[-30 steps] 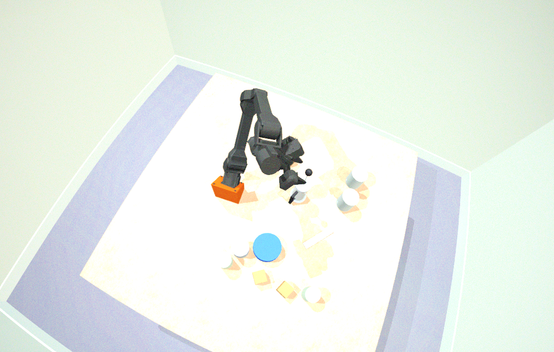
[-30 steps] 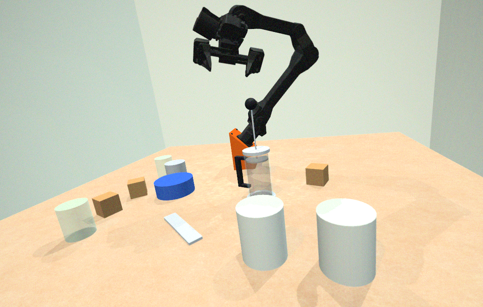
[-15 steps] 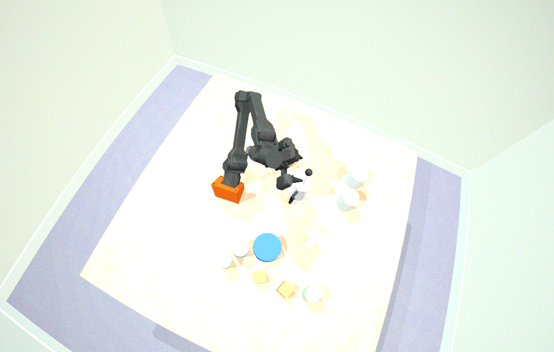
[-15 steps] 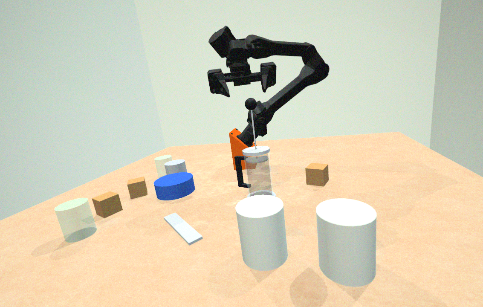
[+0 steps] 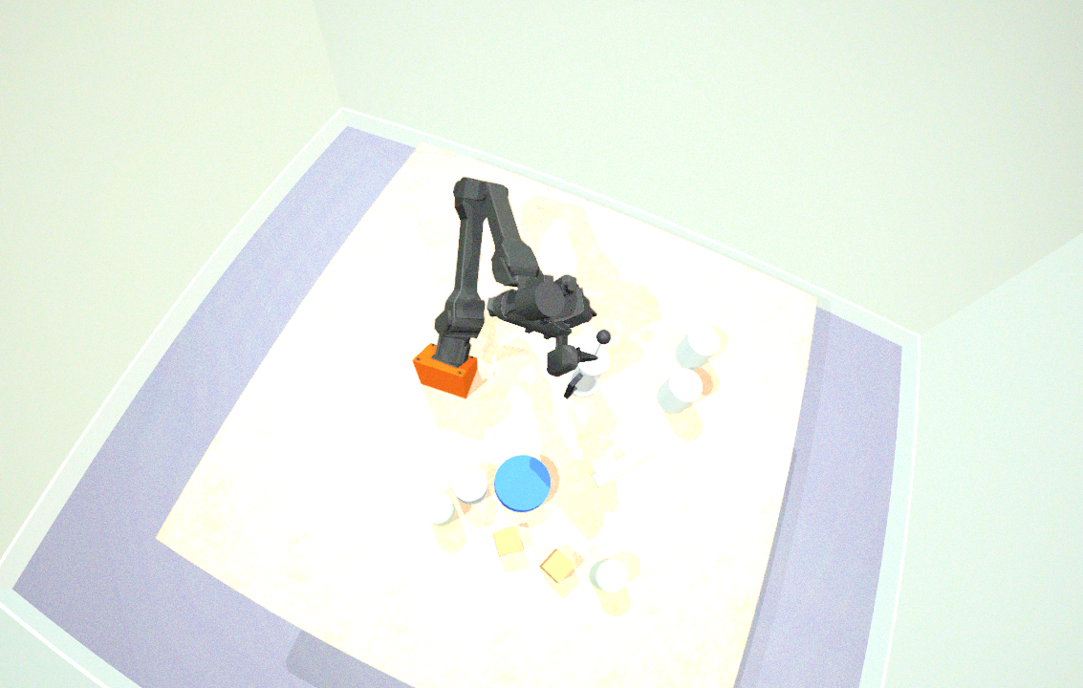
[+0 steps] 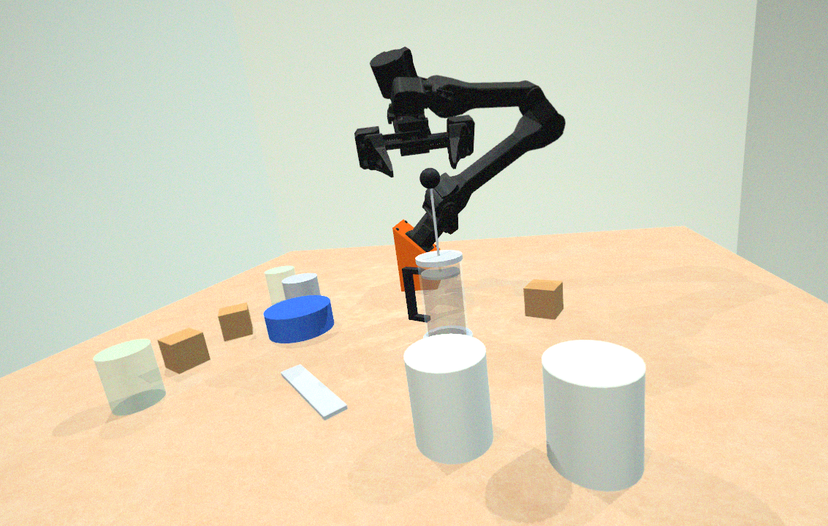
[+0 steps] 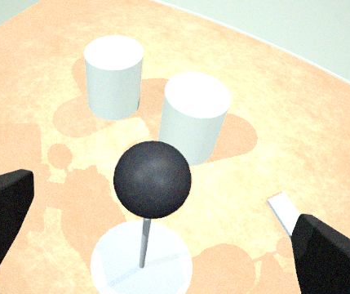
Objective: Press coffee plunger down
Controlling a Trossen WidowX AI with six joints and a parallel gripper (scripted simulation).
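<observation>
The glass coffee press lies 1 cm ahead of my gripper tip and 14 cm below it. The rest, counted from my gripper tip: blue disc (3 cm behind, 27 cm to the right, 24 cm below).
</observation>
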